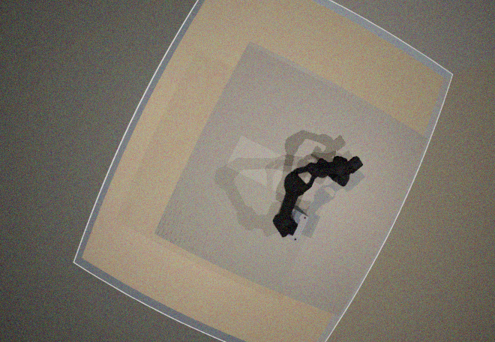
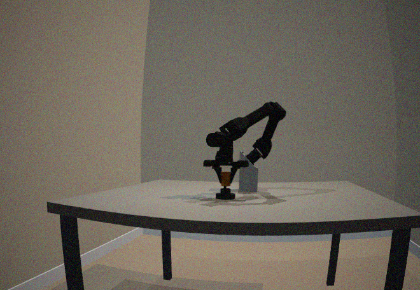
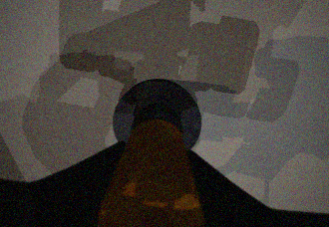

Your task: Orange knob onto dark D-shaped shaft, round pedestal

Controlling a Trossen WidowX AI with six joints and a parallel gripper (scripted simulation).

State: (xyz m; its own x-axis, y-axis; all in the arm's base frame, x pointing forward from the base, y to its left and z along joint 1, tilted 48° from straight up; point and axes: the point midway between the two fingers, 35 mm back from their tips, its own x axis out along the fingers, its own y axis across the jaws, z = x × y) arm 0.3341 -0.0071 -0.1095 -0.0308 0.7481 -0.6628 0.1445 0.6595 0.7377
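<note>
My gripper tip is 3 cm above the dark round pedestal. Also, from my gripper tip: orange knob: 2 cm above.
</note>
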